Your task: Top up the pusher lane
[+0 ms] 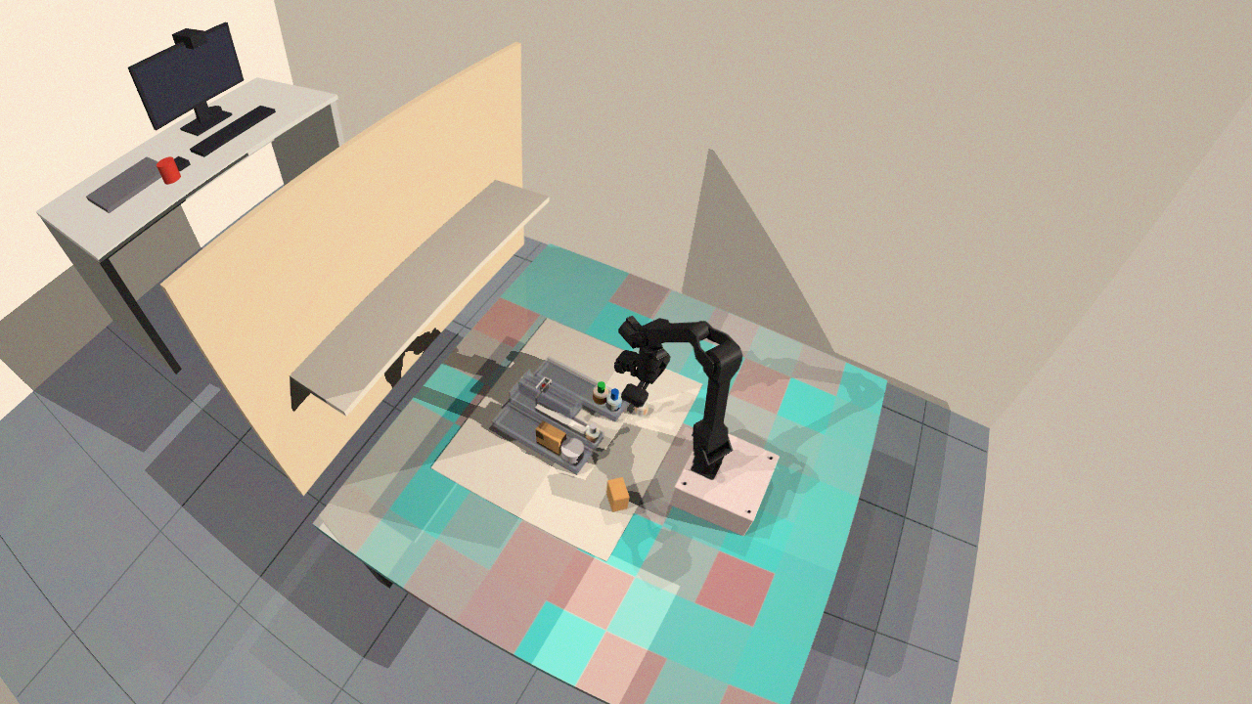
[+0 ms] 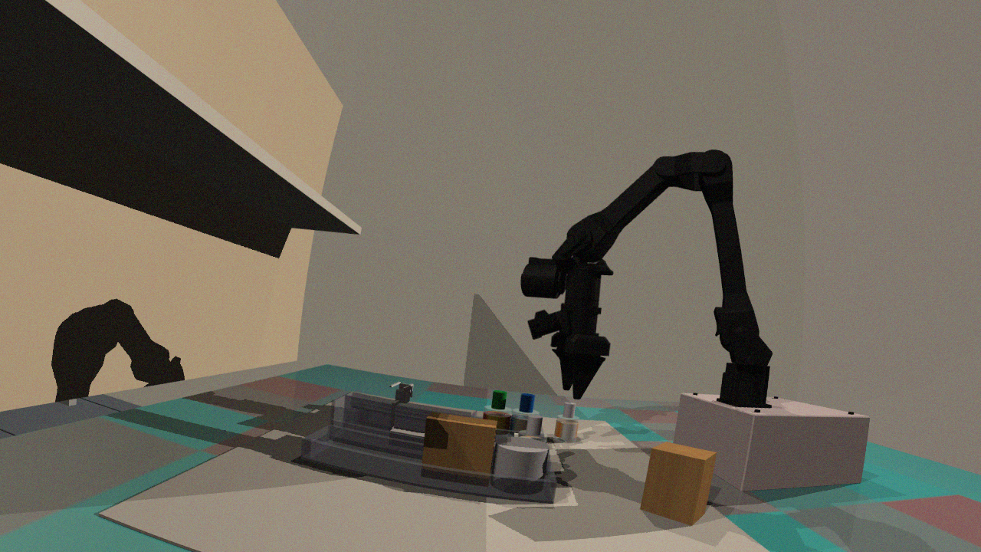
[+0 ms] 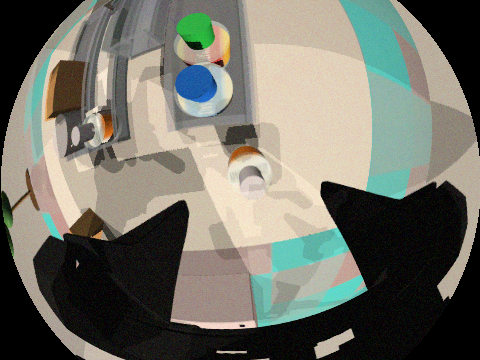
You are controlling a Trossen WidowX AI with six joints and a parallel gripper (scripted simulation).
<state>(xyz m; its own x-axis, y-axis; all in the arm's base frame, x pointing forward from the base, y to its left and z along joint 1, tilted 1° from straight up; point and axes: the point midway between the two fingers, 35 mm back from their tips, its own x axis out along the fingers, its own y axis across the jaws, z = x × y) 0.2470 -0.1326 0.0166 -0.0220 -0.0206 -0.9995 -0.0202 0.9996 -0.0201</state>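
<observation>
The grey cylinder is 23 cm to the left of my gripper tip, 9 cm ahead of it and 5 cm below it. From my gripper tip the other things lie so: orange box: 23 cm to the left, 16 cm ahead, 4 cm below; grey lane rack: 22 cm ahead, 12 cm to the left, 6 cm below.
</observation>
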